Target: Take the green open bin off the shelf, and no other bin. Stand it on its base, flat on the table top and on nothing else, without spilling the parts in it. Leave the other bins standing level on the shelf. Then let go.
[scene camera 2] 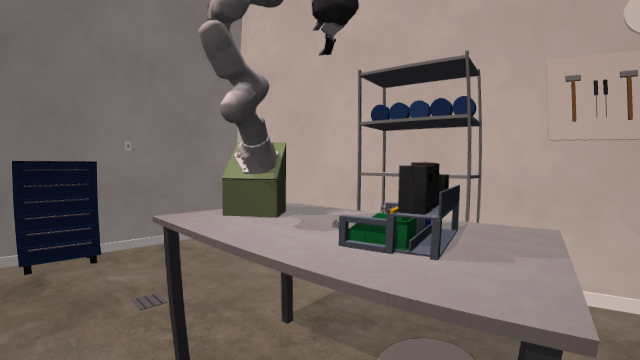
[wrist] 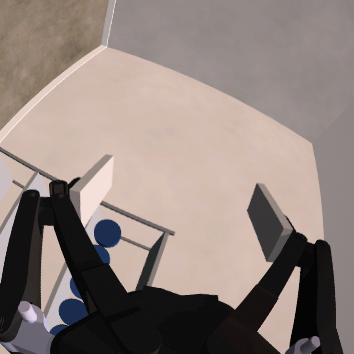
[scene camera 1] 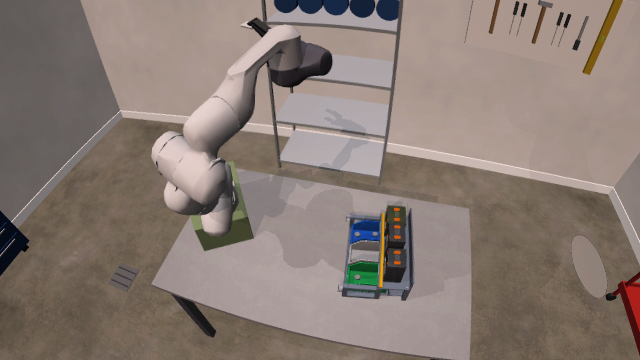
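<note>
The green open bin (scene camera 1: 364, 276) (scene camera 2: 366, 233) sits level in the near end of the low grey shelf (scene camera 1: 411, 250) (scene camera 2: 390, 234), with a round grey part visible in it. Beside it in the row stand a white bin (scene camera 1: 365, 254) and, at the far end, a blue bin (scene camera 1: 367, 232) with round parts. The shelf stands on the table (scene camera 1: 280, 280) (scene camera 2: 300, 247). My gripper (wrist: 183, 184) is open and empty. It is high above the table and far from the bins, facing the wall in the wrist view, where the bins do not show.
A yellow bar (scene camera 1: 383, 250) runs along the shelf above the bins' rear part. Several dark cases (scene camera 1: 395, 270) (scene camera 2: 419, 189) stand on the upper level behind it. The arm's green pedestal (scene camera 1: 227, 237) (scene camera 2: 250, 197) is at the table's left end. A tall rack (scene camera 1: 392, 100) (scene camera 2: 468, 150) stands by the wall.
</note>
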